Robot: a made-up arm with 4 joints. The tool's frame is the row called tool. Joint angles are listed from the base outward. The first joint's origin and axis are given. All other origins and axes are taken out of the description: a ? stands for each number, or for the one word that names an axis. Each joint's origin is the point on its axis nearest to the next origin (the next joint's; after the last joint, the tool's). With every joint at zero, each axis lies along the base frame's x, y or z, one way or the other. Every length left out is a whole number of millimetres.
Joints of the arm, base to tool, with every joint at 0 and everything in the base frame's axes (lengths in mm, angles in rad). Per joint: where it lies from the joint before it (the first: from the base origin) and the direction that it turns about. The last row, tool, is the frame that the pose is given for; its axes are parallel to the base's.
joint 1: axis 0 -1 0 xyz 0 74 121
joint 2: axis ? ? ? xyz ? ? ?
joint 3: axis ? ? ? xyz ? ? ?
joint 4: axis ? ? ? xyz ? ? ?
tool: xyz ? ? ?
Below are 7 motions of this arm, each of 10 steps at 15 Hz.
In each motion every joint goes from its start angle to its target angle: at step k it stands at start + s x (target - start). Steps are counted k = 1, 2, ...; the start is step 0. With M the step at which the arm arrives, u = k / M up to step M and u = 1 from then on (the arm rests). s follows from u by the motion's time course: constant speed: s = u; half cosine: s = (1 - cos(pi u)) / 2; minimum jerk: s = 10 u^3 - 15 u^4 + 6 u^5.
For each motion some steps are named. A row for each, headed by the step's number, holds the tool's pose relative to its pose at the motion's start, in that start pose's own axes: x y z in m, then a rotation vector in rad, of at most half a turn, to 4 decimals.
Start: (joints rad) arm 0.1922 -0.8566 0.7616 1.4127
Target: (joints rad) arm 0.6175 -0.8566 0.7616 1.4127
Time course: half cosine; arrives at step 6
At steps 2, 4, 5, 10:
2: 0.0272 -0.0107 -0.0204 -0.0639 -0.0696 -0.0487
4: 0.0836 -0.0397 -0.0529 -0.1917 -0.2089 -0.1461
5: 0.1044 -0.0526 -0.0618 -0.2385 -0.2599 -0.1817
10: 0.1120 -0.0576 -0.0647 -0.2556 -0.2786 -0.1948

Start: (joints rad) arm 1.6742 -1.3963 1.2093 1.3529
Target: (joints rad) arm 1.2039 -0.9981 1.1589 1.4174
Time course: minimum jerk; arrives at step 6
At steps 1, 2, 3, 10:
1: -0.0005 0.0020 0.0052 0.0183 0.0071 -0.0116
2: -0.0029 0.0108 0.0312 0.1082 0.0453 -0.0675
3: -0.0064 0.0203 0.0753 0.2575 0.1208 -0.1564
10: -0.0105 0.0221 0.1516 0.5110 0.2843 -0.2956

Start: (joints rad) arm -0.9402 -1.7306 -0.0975 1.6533
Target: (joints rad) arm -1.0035 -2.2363 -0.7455 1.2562
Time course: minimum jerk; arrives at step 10
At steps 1, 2, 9, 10:
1: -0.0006 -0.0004 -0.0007 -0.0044 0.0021 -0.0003
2: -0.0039 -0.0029 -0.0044 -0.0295 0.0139 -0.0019
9: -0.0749 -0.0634 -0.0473 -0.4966 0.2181 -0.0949
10: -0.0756 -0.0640 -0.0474 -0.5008 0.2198 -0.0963

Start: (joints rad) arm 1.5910 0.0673 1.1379 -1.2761
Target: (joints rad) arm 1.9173 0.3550 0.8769 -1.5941
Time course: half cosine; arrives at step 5
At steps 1, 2, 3, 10:
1: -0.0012 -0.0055 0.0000 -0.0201 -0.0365 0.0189
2: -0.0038 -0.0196 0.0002 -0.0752 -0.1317 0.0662
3: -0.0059 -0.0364 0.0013 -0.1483 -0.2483 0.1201
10: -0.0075 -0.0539 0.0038 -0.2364 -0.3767 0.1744

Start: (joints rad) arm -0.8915 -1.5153 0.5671 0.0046
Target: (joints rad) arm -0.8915 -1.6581 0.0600 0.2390
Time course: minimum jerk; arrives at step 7
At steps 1, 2, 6, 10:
1: -0.0028 0.0002 0.0018 0.0017 0.0173 0.0028
2: -0.0167 0.0006 0.0118 0.0101 0.1073 0.0181
6: -0.0869 -0.0102 0.1031 0.0284 0.7231 0.1397
10: -0.0881 -0.0108 0.1060 0.0278 0.7402 0.1434

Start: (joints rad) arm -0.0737 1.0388 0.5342 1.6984
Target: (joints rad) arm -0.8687 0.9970 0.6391 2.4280
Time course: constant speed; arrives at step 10
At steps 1, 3, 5, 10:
1: -0.0203 -0.0033 0.0086 -0.0290 0.1029 -0.0622
3: -0.0586 -0.0039 0.0300 -0.0752 0.3090 -0.1916
5: -0.0920 0.0030 0.0560 -0.1053 0.5145 -0.3278
10: -0.1442 0.0461 0.1311 -0.1071 1.0171 -0.6958

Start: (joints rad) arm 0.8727 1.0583 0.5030 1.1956
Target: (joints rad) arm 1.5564 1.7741 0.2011 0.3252
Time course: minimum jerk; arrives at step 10
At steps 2, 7, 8, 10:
2: 0.0110 0.0068 -0.0043 0.0532 -0.0516 -0.0105
7: 0.1463 0.1084 0.0068 0.7764 -0.5716 -0.2778
8: 0.1614 0.1203 0.0160 0.8710 -0.6114 -0.3318
10: 0.1694 0.1264 0.0215 0.9222 -0.6296 -0.3633

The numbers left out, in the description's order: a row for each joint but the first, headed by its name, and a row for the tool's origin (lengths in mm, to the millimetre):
joint 2: axis 0 0 -1, xyz -223 0 14
joint 3: axis 0 -1 0, xyz 55 83 0
joint 4: axis 0 1 0, xyz -54 0 -68
tool: xyz -58 0 -100

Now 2 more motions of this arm.
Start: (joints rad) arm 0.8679 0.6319 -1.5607 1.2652
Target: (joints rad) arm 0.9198 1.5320 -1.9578 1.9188
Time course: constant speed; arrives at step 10
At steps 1, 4, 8, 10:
1: -0.0191 -0.0031 0.0076 0.0203 0.1010 0.0878
4: -0.0682 -0.0299 0.0349 0.0230 0.4013 0.3621
8: -0.1009 -0.0945 0.0770 -0.1135 0.7798 0.7317
10: -0.0999 -0.1311 0.0985 -0.2436 0.9510 0.9072

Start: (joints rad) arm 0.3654 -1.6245 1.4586 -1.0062
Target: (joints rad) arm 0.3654 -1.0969 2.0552 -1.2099
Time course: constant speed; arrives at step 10
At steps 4, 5, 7, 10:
4: 0.0249 -0.0476 -0.0417 -0.1047 -0.3189 0.1843
5: 0.0336 -0.0589 -0.0494 -0.1219 -0.3978 0.2360
7: 0.0531 -0.0797 -0.0614 -0.1446 -0.5538 0.3451
10: 0.0862 -0.1047 -0.0717 -0.1479 -0.7812 0.5211

